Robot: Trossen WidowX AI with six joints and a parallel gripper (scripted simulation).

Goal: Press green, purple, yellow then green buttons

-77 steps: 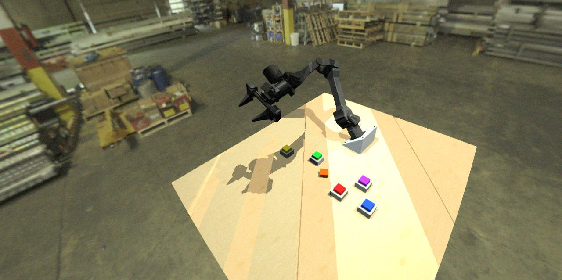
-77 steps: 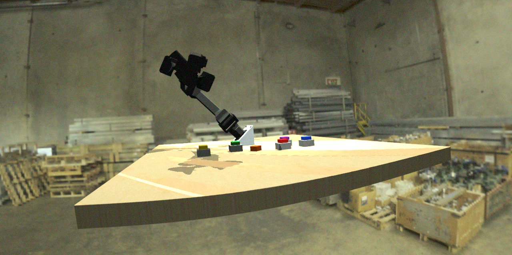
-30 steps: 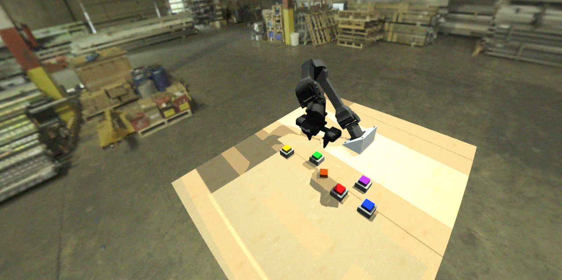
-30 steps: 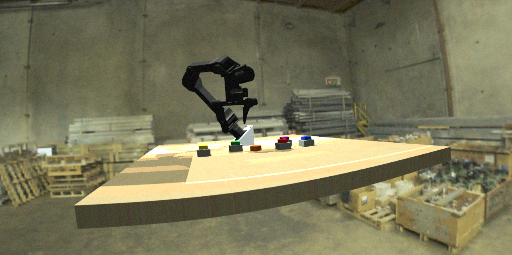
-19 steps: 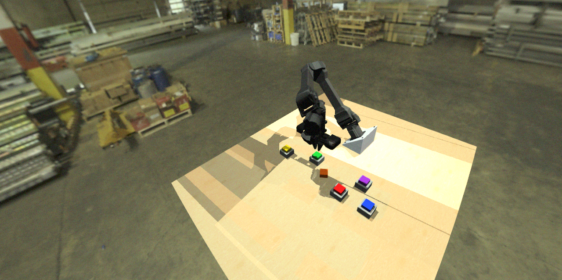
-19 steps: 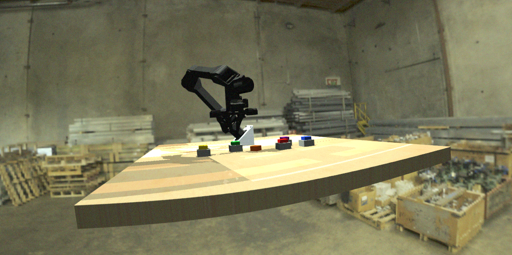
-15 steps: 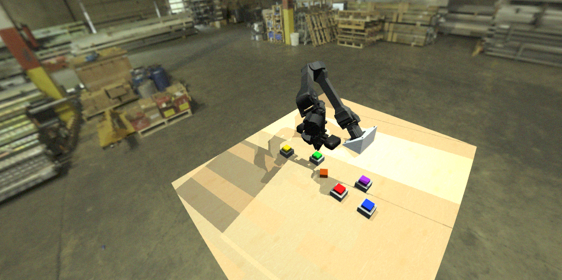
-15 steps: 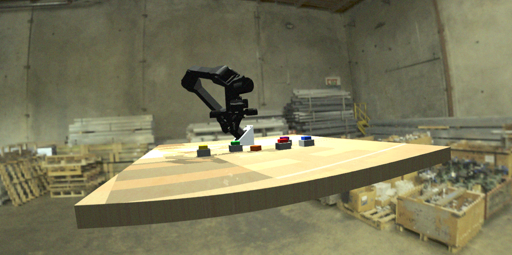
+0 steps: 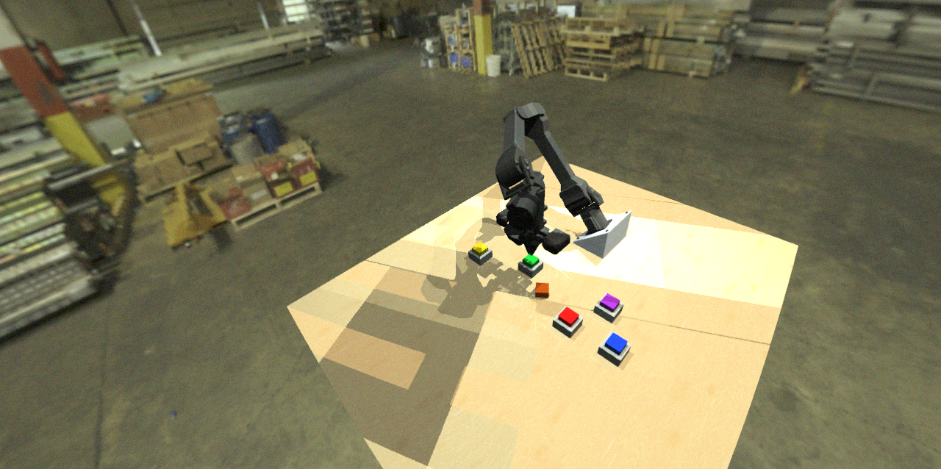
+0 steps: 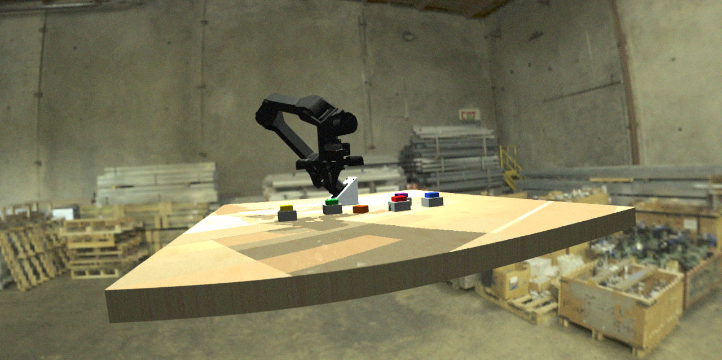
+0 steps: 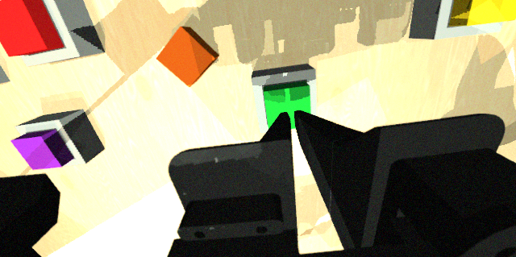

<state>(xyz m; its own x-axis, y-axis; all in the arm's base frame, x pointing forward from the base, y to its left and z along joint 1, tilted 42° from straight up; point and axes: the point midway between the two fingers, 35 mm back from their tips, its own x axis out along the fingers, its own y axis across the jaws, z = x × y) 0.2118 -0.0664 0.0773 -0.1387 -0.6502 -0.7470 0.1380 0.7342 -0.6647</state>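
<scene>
The green button lies 3 cm below my gripper tip. The rest, counted from my gripper tip: yellow button 14 cm to the right, 4 cm ahead, 3 cm below; orange block 6 cm to the left, 5 cm below, 5 cm ahead; red button 16 cm to the left, 10 cm ahead, 3 cm below.
</scene>
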